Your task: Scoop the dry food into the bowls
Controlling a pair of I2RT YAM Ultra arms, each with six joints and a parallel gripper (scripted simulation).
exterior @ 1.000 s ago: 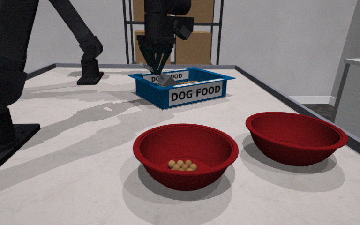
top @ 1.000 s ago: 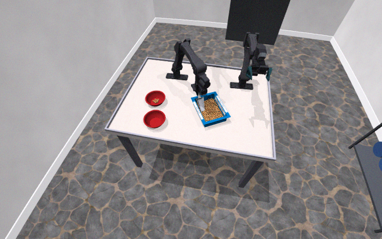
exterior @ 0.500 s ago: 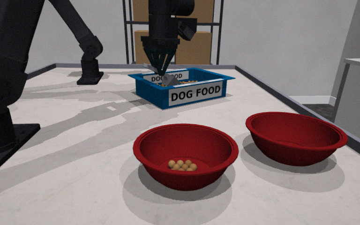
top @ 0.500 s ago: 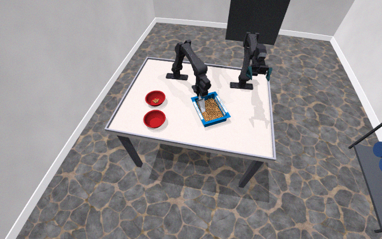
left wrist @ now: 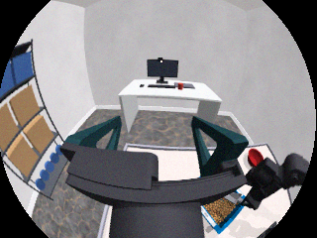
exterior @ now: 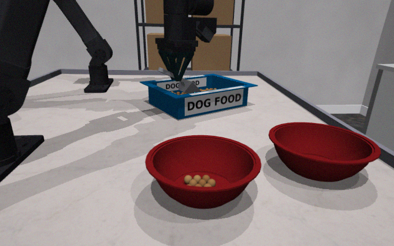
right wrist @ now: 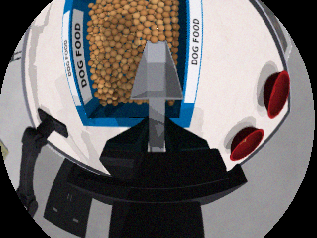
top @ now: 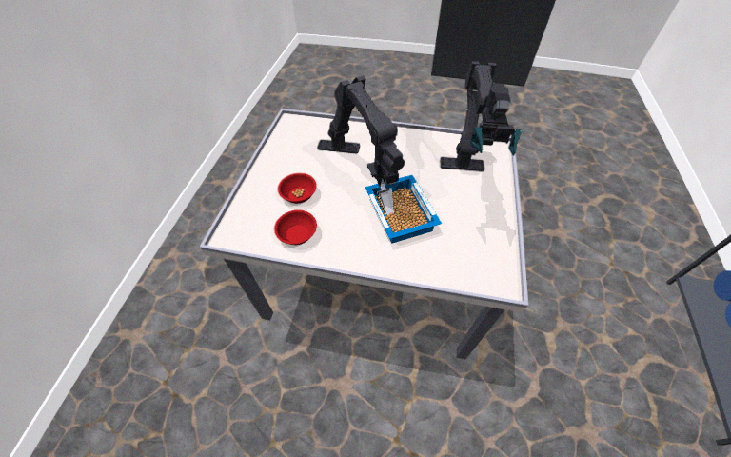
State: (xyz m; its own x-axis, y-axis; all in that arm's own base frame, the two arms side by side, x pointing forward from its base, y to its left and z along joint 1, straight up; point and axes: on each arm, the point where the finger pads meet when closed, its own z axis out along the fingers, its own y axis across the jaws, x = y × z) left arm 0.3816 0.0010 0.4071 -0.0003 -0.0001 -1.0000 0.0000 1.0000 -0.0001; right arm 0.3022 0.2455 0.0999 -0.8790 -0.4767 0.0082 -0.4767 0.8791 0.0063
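Right now the blue dog food box is 9 cm to the left of my right hand, 6 cm below it and 6 cm ahead of it. The rest, counted from my right hand: grey scoop (3 cm below, 3 cm ahead, 2 cm to the left).
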